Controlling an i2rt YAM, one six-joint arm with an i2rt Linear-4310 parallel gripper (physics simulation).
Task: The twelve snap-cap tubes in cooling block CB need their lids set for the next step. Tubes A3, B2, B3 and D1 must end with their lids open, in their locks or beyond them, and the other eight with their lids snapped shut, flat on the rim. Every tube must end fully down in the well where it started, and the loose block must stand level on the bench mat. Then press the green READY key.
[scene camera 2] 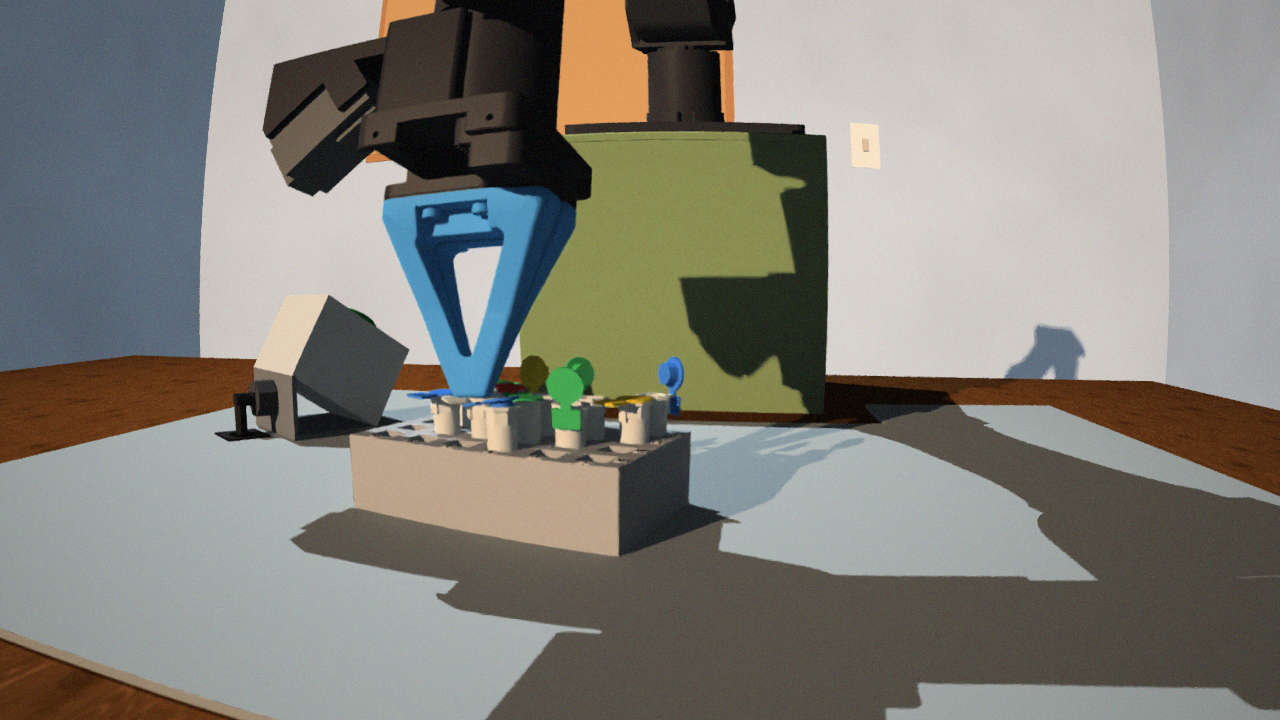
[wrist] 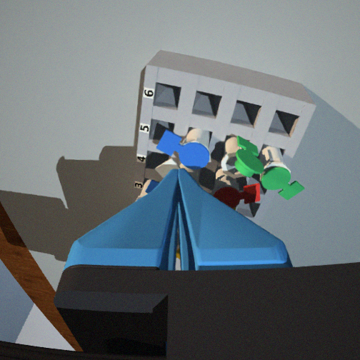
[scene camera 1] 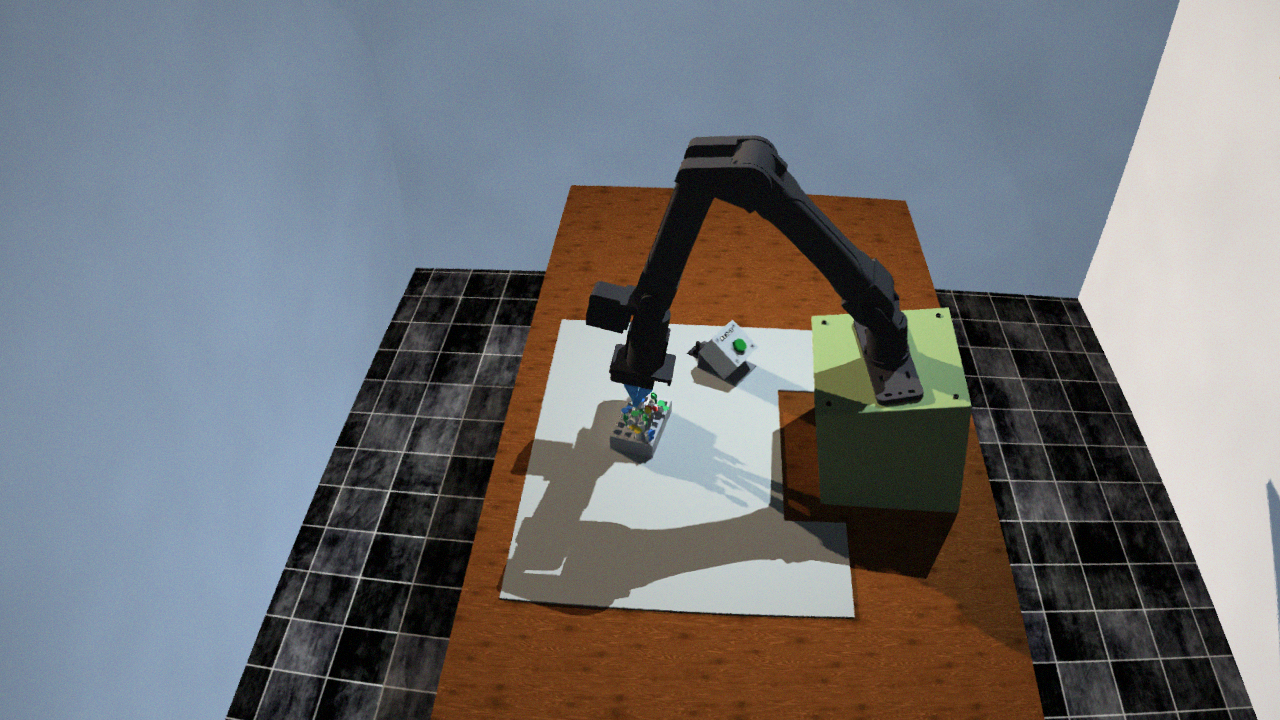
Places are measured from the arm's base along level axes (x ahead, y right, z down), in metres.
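Where they show: gripper, fingertip midpoint: (scene camera 2: 471, 397) (scene camera 1: 635, 404); arm's base at its link origin: (scene camera 2: 685, 133) (scene camera 1: 886, 357).
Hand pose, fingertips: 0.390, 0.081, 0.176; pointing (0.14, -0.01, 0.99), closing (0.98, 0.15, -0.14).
Each offset is from my fingertips to the centre of the thing, as dx, dy, dz. "pt": to the spot under its first point. Level surfaces: height alone.
The grey cooling block @(-0.010, -0.016, +0.030) (scene camera 1: 631, 448) (scene camera 2: 483, 485) (wrist: 226, 107) stands level on the mat, with several pale tubes in its wells. My gripper (scene camera 1: 637, 404) (scene camera 2: 471, 394) (wrist: 177, 180) is shut and empty, its tips at lid height over the block, near a pale lid (wrist: 167, 166); contact cannot be told. In scene camera 2, a green lid @(+0.018, -0.038, -0.007) (scene camera 2: 564, 385), a dark yellow lid @(-0.020, -0.022, -0.008) (scene camera 2: 534, 371) and a blue lid @(-0.025, -0.072, -0.008) (scene camera 2: 671, 371) stand up; a yellow lid @(-0.004, -0.060, -0.001) (scene camera 2: 631, 402) lies about flat. The wrist view shows a blue lid (wrist: 194, 155) and a dark red lid (wrist: 227, 197). Fingers hide other tubes. The green READY key (scene camera 1: 739, 344) is on a tilted box.
The tilted grey key box @(pt -0.147, +0.117, +0.005) (scene camera 1: 716, 360) (scene camera 2: 344, 362) stands on the bench mat @(dz +0.045) (scene camera 1: 716, 573) (scene camera 2: 179, 537), behind the block in scene camera 2. The green pedestal (scene camera 1: 890, 456) (scene camera 2: 626, 268) carries the arm's base. The wooden table @(dz +0.048) (scene camera 1: 733, 662) surrounds the mat.
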